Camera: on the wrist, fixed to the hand. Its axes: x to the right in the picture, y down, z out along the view.
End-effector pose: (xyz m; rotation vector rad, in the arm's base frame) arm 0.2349 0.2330 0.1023 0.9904 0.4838 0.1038
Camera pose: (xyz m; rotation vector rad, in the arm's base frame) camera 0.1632 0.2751 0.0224 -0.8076 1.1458 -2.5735
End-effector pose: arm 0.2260 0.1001 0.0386 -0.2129 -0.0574 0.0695
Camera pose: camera 0.2122 0.0268 -0.0493 -0.0973 -0.6096 -3.0148
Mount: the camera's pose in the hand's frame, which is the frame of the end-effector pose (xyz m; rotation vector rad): -0.0236 -0.0519 -0.1002 -0.1967 -0.2835 -3.1085
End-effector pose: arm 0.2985 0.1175 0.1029 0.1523 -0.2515 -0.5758
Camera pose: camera 0.2802 0.0948 -0.0086 -0.1020 -0.0143 2.5698
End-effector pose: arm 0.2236 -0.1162 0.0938 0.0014 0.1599 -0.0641
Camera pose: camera 0.1811 -0.1658 -0.0012 0.4502 0.2704 3.0618
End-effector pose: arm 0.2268 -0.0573 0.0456 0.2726 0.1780 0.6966
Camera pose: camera 0.2153 -0.0920 -0.0637 -0.2909 0.0705 -2.3854
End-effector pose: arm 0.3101 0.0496 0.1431 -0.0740 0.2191 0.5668
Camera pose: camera 0.3002 -0.0194 0.0513 -0.3789 -0.3717 -2.4943
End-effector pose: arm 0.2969 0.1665 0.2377 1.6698 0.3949 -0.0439
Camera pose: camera 0.2402 0.2626 0.2086 -0.6428 2.0582 -2.1525
